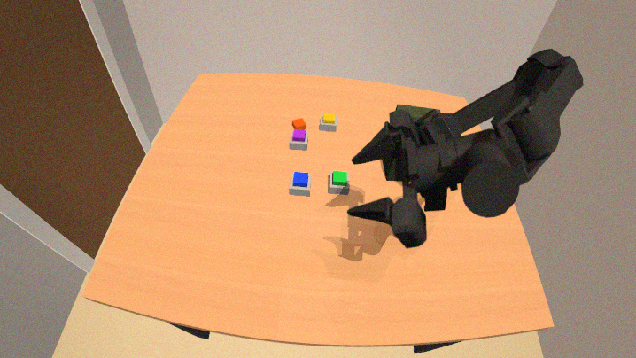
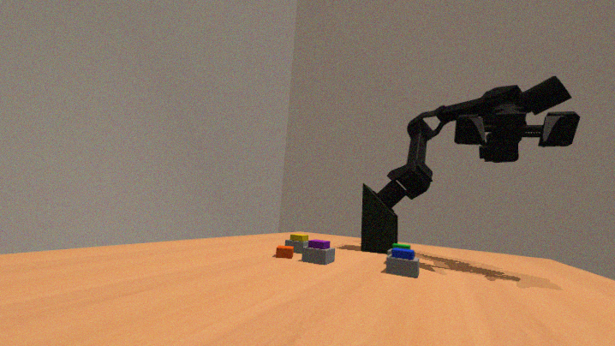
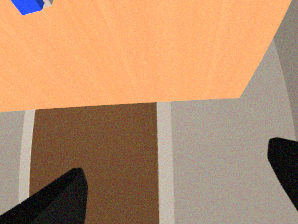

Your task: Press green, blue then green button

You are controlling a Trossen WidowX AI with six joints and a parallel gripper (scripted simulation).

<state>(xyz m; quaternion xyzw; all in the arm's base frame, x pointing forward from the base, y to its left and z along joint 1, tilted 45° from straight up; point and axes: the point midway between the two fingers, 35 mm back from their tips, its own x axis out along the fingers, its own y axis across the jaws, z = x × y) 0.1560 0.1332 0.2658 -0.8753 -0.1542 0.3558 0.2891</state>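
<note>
My gripper tip is now 210 mm above the green button, 190 mm to the left of it and 10 mm short of it. Round my gripper tip: purple button (310 mm to the right, 210 mm below, 140 mm ahead); then yellow button (400 mm to the right, 210 mm below, 70 mm ahead); then blue button (210 mm below, 160 mm to the right, 100 mm ahead).
</note>
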